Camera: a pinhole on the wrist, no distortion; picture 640 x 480 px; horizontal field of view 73.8 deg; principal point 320.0 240.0 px. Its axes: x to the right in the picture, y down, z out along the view. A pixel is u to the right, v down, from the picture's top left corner.
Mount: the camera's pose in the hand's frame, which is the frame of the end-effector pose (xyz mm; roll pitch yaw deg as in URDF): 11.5 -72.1 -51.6 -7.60 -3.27 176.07
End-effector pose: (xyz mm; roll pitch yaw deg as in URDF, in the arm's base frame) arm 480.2 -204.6 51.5 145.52 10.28 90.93
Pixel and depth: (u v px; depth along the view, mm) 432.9 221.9 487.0
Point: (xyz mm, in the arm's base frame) 642.4 -368.7 -349.9
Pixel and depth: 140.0 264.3 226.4
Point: 471.8 -126.8 -171.4
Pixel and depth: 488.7 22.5 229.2
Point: 607.8 -287.7 -86.4
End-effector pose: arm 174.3 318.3 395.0 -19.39 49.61 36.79
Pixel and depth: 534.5 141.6 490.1
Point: 251.0 555.6 834.0
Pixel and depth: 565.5 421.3 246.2
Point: 332.0 278.7 647.7
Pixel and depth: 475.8 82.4 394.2
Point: 237.3 550.4 690.6
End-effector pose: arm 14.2 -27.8 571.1 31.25 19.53 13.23
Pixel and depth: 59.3 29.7 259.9
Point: 274.7 -72.9 683.1
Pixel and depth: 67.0 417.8 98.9
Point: 98.2 -142.5 513.7
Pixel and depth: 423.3 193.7 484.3
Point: 119.4 -306.6 914.9
